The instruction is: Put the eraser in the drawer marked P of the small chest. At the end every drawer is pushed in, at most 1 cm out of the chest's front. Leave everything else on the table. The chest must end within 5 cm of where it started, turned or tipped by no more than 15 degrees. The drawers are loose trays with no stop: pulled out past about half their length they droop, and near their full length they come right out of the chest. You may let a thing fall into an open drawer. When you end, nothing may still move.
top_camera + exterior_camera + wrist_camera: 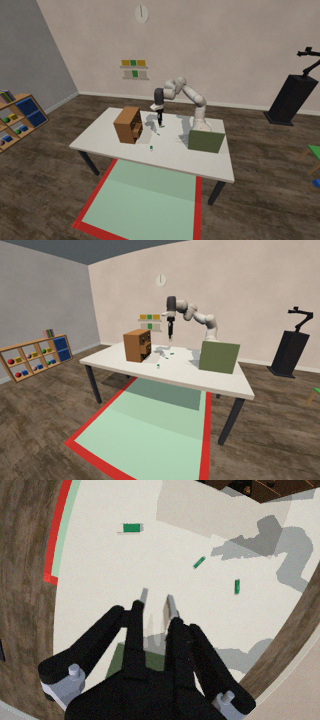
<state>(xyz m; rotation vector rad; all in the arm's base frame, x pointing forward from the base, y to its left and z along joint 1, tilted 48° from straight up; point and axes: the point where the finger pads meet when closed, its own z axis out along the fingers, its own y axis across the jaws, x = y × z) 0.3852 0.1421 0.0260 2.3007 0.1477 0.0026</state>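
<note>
Right now my hand is 80 mm short of the green eraser, 130 mm to the right of it and 270 mm above it. The rest, counted from my hand: small green stick 70 mm ahead, 110 mm to the right, 270 mm below.
</note>
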